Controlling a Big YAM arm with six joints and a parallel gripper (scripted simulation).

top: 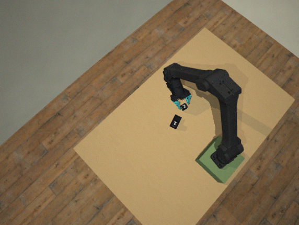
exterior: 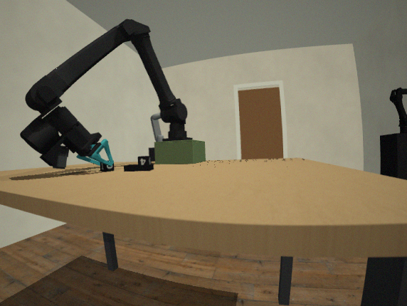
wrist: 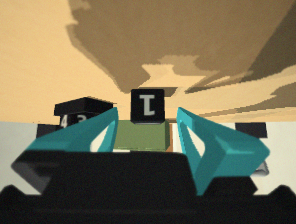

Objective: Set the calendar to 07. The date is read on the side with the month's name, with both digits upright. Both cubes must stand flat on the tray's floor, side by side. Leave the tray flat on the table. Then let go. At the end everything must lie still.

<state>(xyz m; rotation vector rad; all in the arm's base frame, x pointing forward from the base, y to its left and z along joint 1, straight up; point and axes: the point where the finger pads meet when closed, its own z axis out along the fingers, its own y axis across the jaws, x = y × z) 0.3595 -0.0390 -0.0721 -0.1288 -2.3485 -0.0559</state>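
My hand is 1 cm past the digit cube and 1 cm above it. Round my hand: black calendar tray (10 cm to the left, 5 cm behind, 2 cm below).
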